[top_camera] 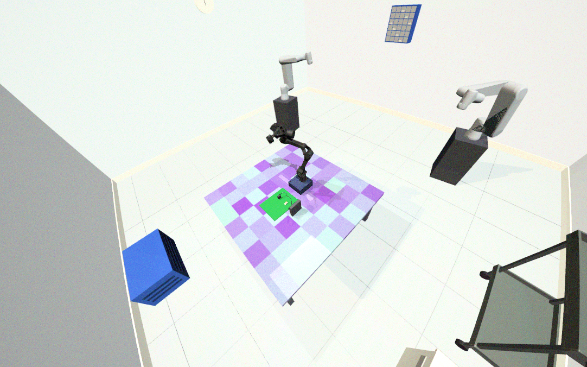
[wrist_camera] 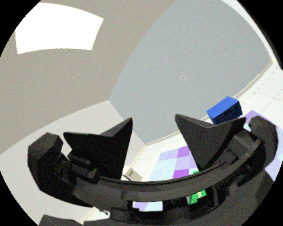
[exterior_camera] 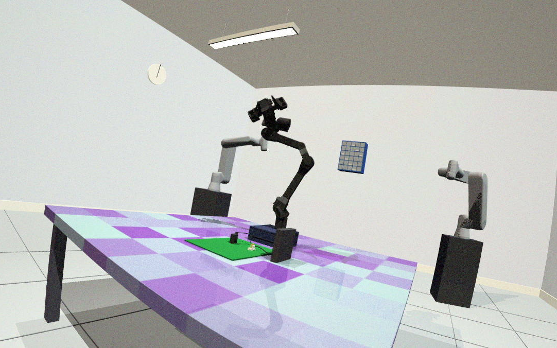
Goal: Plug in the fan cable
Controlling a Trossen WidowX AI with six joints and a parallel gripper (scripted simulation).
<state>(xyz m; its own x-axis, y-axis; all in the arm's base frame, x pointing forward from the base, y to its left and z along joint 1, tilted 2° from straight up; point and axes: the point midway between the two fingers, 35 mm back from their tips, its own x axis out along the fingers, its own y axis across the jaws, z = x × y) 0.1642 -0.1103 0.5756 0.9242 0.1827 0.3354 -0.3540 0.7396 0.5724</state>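
Right now the black plug is 63 cm below my gripper tip, 7 cm ahead of it and 2 cm to the left of it. Round my gripper tip: green board 66 cm below, 11 cm ahead, 5 cm to the left; then dark fan block 59 cm below, 23 cm to the left, 10 cm ahead; then cream four-pin header 65 cm below, 11 cm to the left, 8 cm ahead.
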